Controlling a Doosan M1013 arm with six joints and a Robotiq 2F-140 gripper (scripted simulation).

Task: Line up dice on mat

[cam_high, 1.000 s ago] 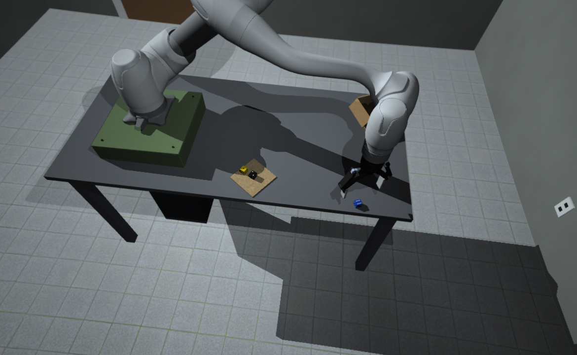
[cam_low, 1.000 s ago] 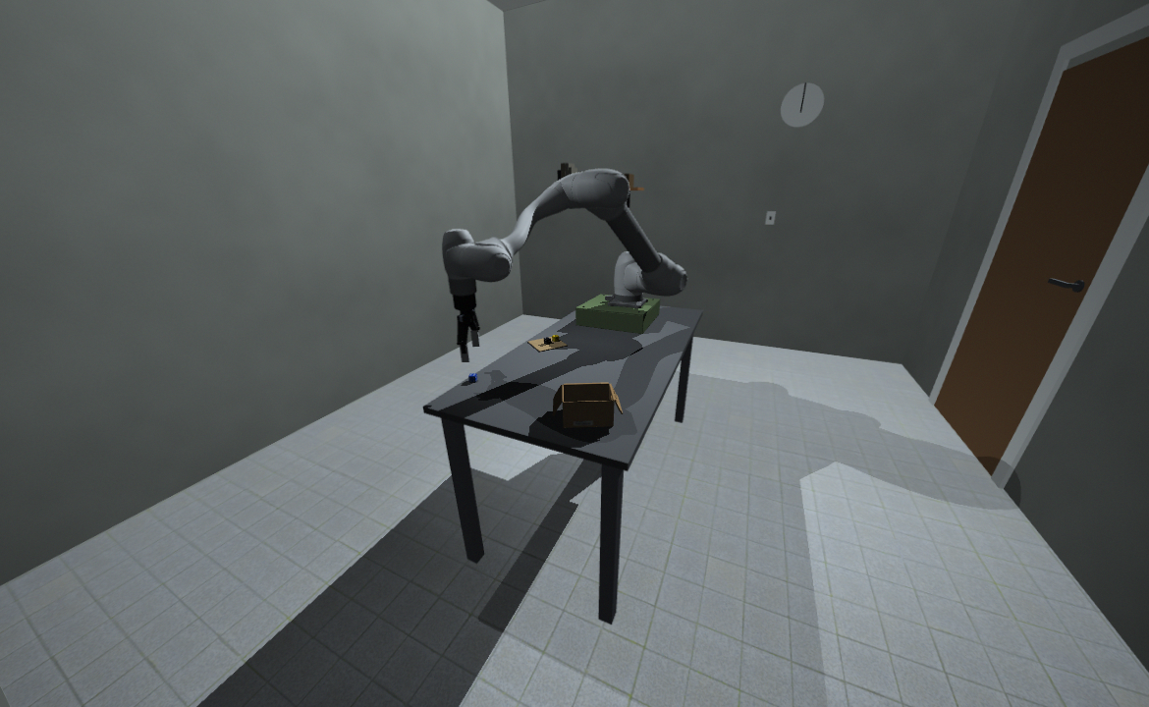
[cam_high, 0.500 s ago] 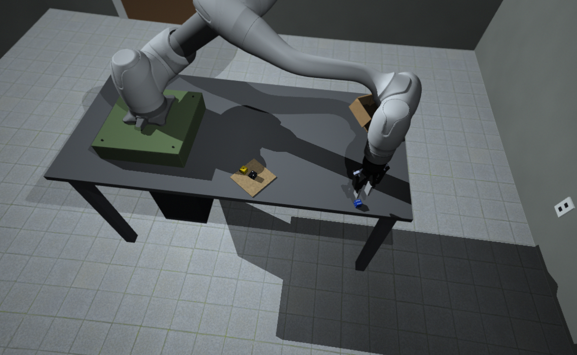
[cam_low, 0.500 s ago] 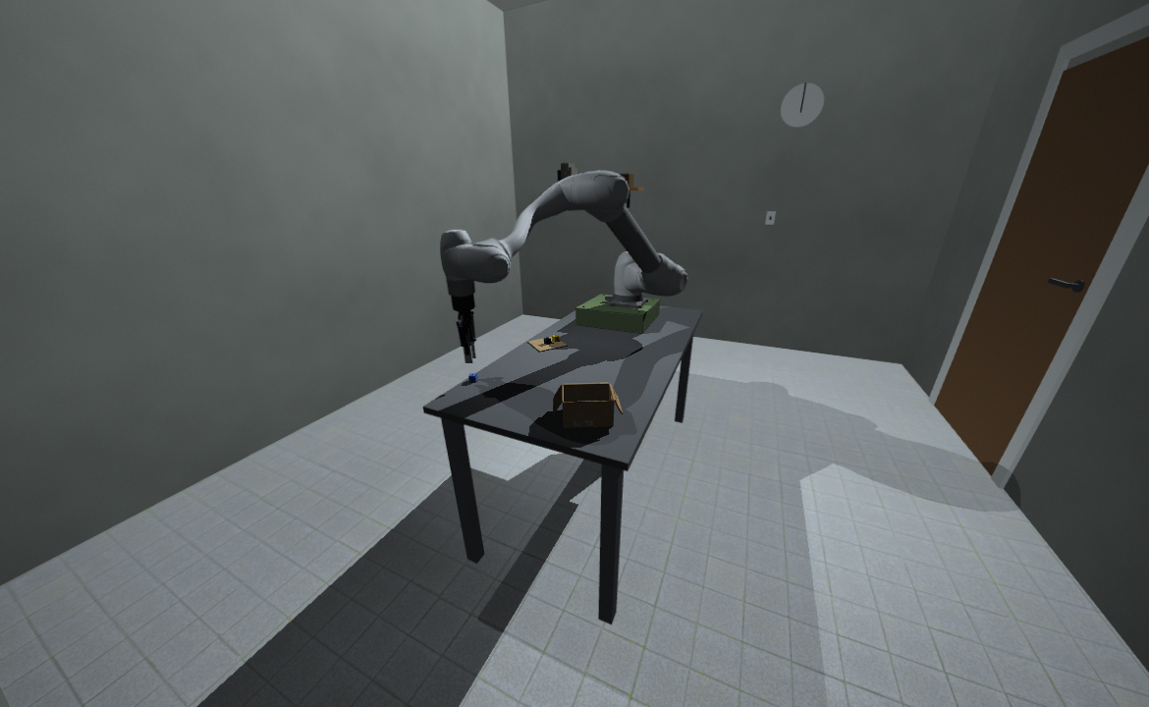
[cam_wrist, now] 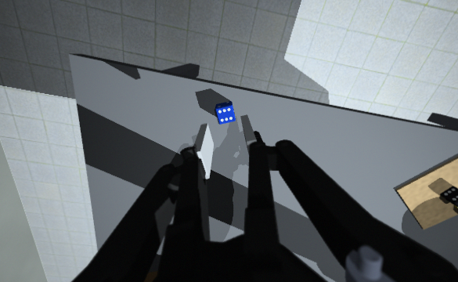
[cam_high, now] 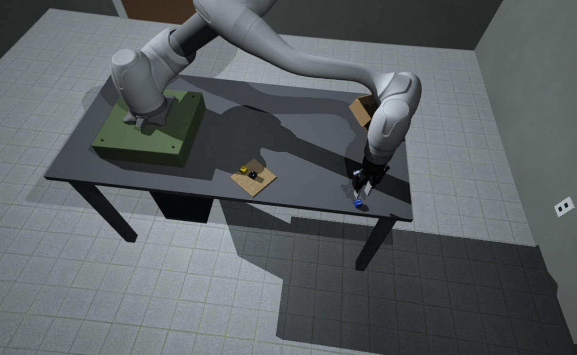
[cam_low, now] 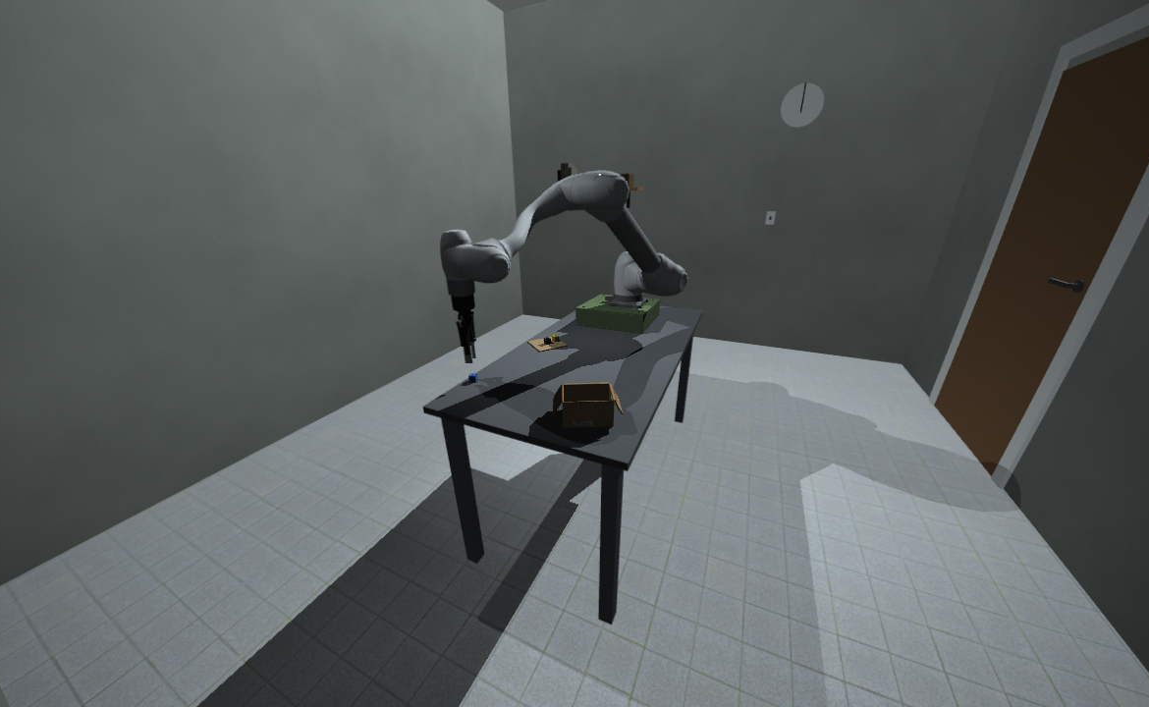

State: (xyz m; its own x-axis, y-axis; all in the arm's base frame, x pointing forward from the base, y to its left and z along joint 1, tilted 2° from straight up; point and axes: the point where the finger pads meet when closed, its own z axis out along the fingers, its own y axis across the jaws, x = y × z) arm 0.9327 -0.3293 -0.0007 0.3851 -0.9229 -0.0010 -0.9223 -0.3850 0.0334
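The blue die lies 10 cm below my hand. Also, from my hand: tan mat 44 cm behind, 9 cm to the left, 11 cm below; then cardboard box 7 cm ahead, 49 cm to the left, 7 cm below; then black die 44 cm behind, 9 cm to the left, 10 cm below.
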